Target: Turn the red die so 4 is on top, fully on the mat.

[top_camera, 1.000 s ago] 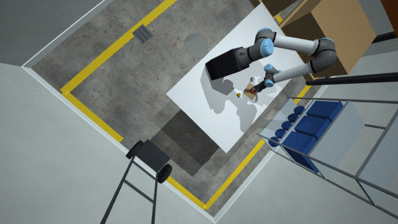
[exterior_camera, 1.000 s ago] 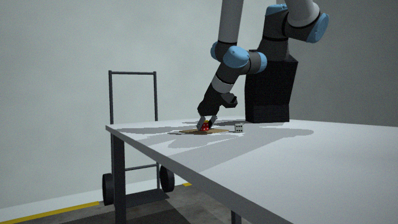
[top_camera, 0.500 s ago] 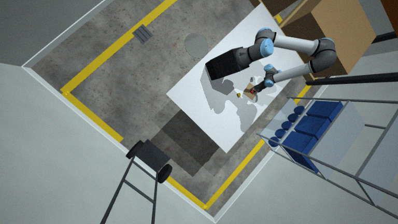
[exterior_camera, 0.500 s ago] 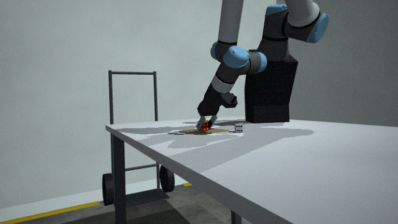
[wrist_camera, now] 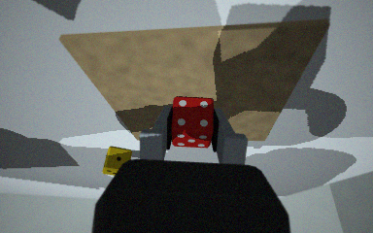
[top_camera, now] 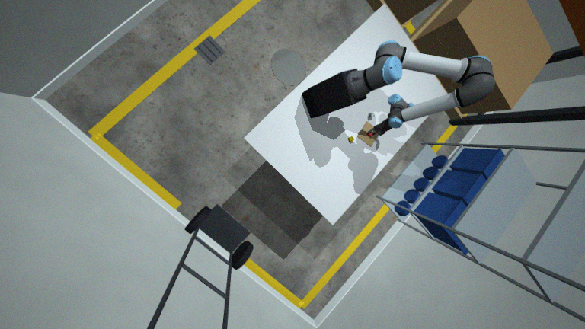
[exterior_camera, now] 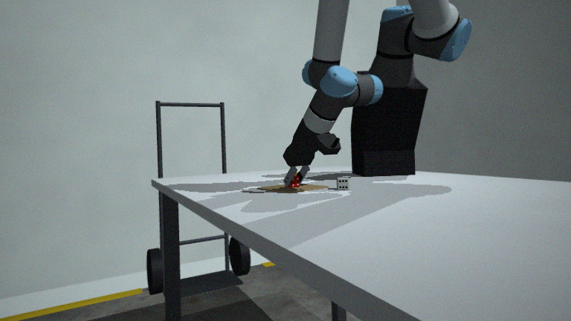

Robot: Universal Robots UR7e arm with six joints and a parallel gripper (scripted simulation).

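Now: hand 1 cm to the left of the red die and 1 cm above it. The rest, counted from my hand: yellow die 15 cm to the right, 8 cm behind, 1 cm below; white die 10 cm to the left, 9 cm behind, 1 cm below; tan mat 2 cm below, 1 cm to the right.
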